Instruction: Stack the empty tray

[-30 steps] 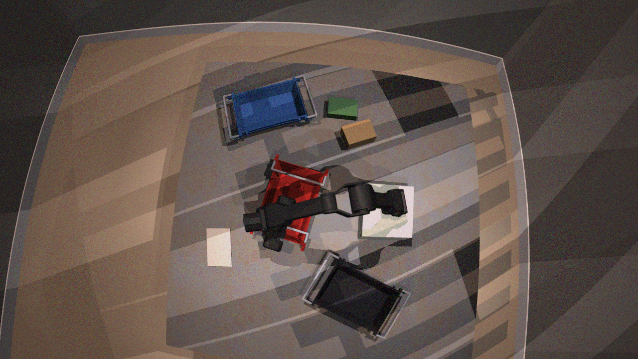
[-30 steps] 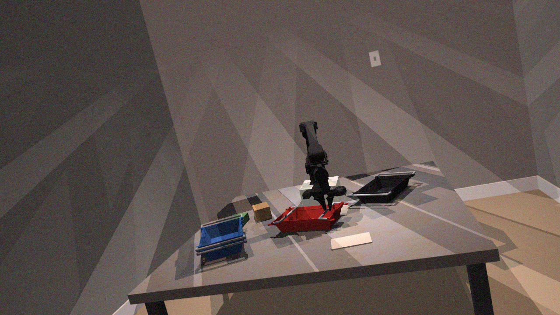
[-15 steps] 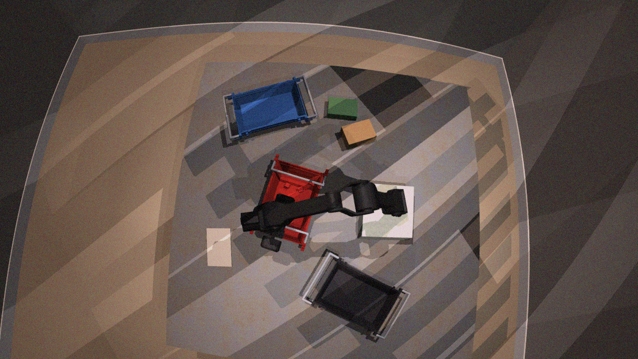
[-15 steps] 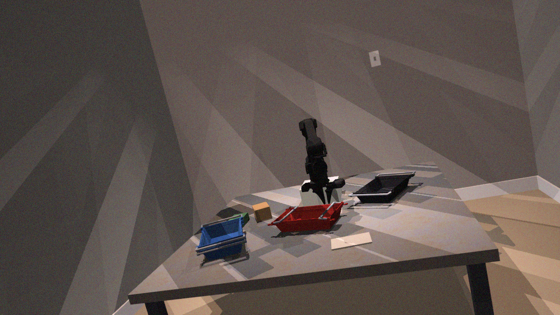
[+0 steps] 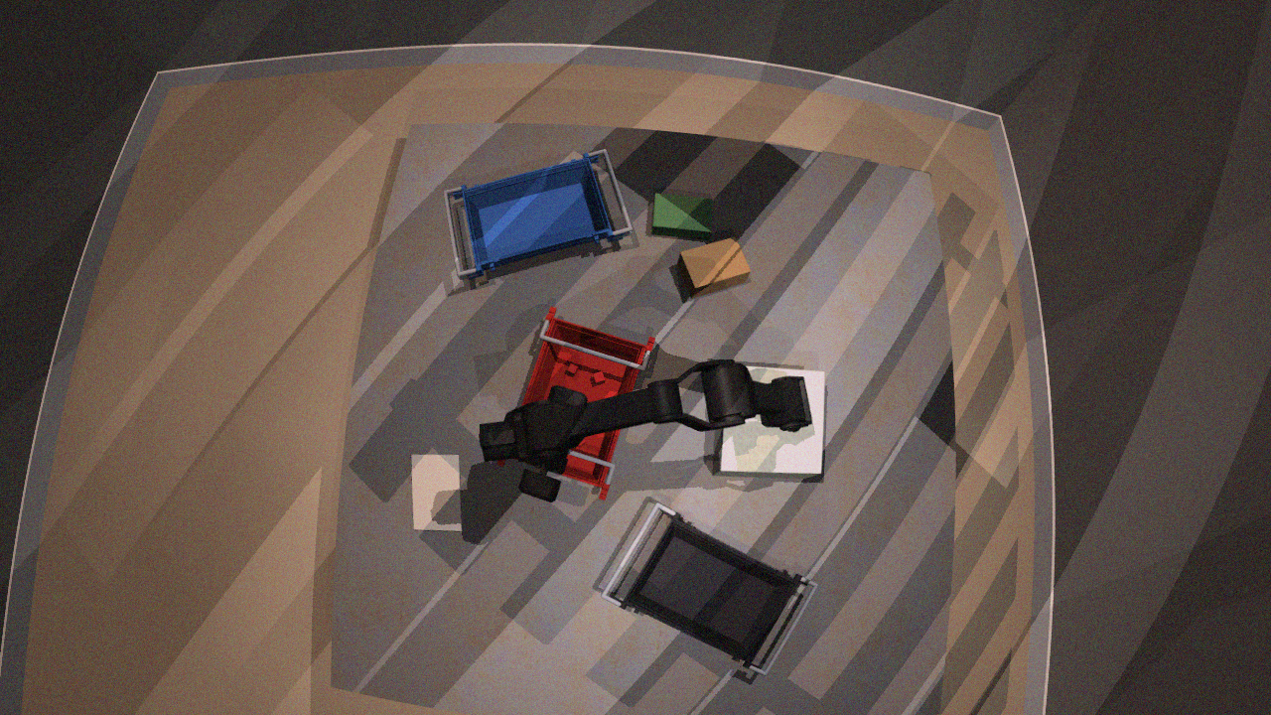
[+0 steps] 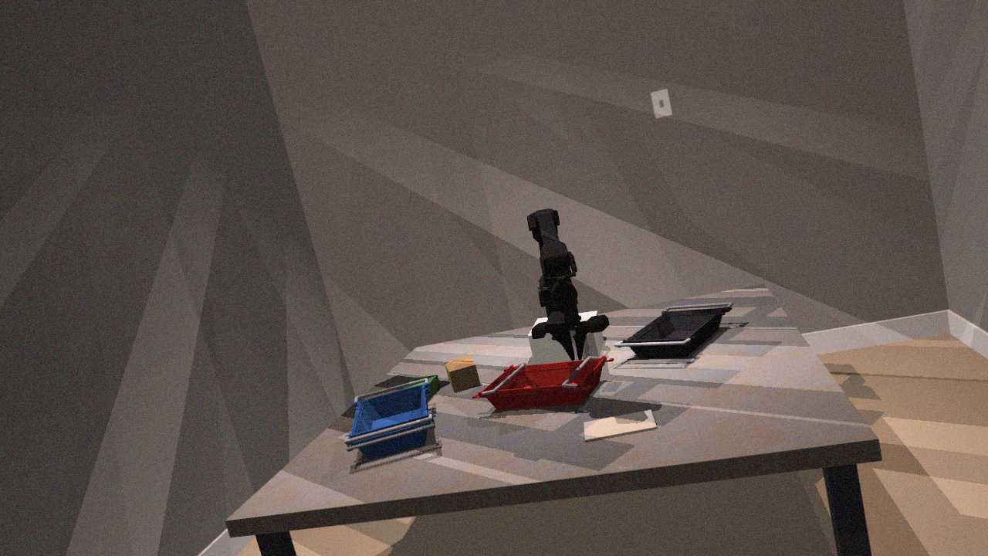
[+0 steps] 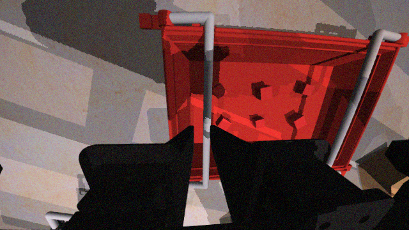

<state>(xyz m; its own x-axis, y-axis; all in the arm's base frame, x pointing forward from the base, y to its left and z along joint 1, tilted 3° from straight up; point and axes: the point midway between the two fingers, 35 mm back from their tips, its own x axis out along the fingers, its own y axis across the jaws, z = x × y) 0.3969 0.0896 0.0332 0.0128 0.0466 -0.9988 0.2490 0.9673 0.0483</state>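
Right now my gripper tip is 290 mm past the black tray, 250 mm to the right of it and 50 mm above it. Also, from my gripper tip: orange block: 390 mm to the right, 280 mm behind, 60 mm below; then green block: 510 mm to the right, 210 mm behind, 70 mm below; then pale card: 240 mm ahead, 90 mm to the left, 90 mm below.
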